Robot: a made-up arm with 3 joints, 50 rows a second.
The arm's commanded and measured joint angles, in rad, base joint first. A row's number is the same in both.
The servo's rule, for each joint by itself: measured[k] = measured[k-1] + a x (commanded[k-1-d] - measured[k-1]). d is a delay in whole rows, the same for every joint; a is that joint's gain. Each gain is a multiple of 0.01, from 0.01 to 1. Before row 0 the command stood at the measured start. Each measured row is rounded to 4 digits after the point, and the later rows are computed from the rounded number. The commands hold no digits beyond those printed.
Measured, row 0:
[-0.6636, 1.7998, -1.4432]
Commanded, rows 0 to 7:
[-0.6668, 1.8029, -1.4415]
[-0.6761, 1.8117, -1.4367]
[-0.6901, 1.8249, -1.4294]
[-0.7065, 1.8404, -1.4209]
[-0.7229, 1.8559, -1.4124]
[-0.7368, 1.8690, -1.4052]
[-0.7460, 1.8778, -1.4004]
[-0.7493, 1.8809, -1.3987]
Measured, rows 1 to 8:
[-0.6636, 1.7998, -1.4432]
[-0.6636, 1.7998, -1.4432]
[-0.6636, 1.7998, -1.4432]
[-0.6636, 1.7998, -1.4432]
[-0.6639, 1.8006, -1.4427]
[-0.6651, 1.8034, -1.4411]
[-0.6676, 1.8088, -1.4379]
[-0.6715, 1.8167, -1.4333]
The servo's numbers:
d 4
a 0.10 0.25 0.27

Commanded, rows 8 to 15:
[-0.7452, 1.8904, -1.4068]
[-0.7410, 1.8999, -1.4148]
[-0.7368, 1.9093, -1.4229]
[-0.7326, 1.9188, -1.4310]
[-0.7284, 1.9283, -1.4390]
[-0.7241, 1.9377, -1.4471]
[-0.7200, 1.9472, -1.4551]
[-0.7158, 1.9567, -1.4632]
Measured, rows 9 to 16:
[-0.6766, 1.8265, -1.4277]
[-0.6826, 1.8371, -1.4216]
[-0.6889, 1.8473, -1.4159]
[-0.6949, 1.8557, -1.4113]
[-0.6999, 1.8644, -1.4101]
[-0.7040, 1.8733, -1.4114]
[-0.7073, 1.8823, -1.4145]
[-0.7098, 1.8914, -1.4190]

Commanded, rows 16 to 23:
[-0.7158, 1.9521, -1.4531]
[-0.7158, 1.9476, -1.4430]
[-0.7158, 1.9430, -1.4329]
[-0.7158, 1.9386, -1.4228]
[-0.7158, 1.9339, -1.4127]
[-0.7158, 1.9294, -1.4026]
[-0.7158, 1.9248, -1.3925]
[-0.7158, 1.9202, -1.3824]
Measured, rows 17 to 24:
[-0.7117, 1.9006, -1.4244]
[-0.7129, 1.9099, -1.4305]
[-0.7136, 1.9192, -1.4371]
[-0.7138, 1.9286, -1.4441]
[-0.7140, 1.9345, -1.4465]
[-0.7142, 1.9378, -1.4456]
[-0.7144, 1.9391, -1.4422]
[-0.7145, 1.9390, -1.4370]

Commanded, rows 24 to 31:
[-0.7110, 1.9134, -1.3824]
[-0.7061, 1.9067, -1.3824]
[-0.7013, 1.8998, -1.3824]
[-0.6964, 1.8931, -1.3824]
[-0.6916, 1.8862, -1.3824]
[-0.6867, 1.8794, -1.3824]
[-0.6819, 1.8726, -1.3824]
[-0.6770, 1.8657, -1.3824]
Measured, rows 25 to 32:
[-0.7146, 1.9377, -1.4304]
[-0.7147, 1.9356, -1.4229]
[-0.7148, 1.9329, -1.4147]
[-0.7149, 1.9297, -1.4060]
[-0.7145, 1.9256, -1.3996]
[-0.7137, 1.9209, -1.3950]
[-0.7125, 1.9156, -1.3916]
[-0.7109, 1.9100, -1.3891]

